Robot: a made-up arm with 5 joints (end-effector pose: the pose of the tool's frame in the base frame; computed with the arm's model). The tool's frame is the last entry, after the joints. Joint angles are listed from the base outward.
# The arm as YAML. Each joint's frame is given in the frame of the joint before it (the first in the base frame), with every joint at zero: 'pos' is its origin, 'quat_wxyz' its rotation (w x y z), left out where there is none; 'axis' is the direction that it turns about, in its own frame. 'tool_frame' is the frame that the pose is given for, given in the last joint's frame.
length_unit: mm
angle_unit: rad
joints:
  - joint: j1
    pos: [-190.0, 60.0, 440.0]
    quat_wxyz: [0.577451, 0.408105, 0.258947, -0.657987]
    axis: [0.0, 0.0, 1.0]
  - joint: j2
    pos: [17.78, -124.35, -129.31]
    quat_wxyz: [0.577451, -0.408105, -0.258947, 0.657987]
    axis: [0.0, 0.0, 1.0]
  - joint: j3
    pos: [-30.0, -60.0, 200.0]
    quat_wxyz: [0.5, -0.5, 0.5, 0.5]
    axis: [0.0, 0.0, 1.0]
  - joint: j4
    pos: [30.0, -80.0, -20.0]
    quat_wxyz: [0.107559, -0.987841, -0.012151, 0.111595]
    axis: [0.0, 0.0, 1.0]
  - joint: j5
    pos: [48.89, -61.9, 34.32]
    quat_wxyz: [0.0, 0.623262, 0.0, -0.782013]
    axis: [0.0, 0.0, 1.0]
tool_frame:
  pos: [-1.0, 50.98, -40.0]
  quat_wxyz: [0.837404, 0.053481, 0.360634, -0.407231]
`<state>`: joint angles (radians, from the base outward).
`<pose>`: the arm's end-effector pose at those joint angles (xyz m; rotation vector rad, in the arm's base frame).
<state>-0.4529 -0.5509 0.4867 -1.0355 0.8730</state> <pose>-0.3143 0.1512 0.6526 1.3513 1.3807 0.5983</pose>
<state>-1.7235 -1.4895 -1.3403 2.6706 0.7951</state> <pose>0.1132 -0.0116 0.6963 2.1587 -0.1305 -1.5557</pose>
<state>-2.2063 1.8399 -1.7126 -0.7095 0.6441</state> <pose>-0.0684 0.0957 0.3515 0.9095 -0.3709 0.4221</pose>
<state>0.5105 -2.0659 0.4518 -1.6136 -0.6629</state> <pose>-0.3982 0.1549 0.5154 2.3514 1.5688 -0.1817</pose>
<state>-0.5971 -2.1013 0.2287 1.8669 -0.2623</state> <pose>-0.4092 0.2168 0.5339 -1.6237 0.8785 -1.4733</pose>
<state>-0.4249 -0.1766 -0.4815 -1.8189 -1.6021</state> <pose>-0.2243 0.1570 0.6269 0.2212 2.6052 -1.4963</pose>
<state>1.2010 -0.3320 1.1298 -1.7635 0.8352</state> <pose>-0.3410 0.0148 0.4640 0.6840 1.9232 1.0280</pose>
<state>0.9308 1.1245 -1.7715 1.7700 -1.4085</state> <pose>-0.4251 0.1529 0.6044 -2.1387 1.5016 -1.4732</pose>
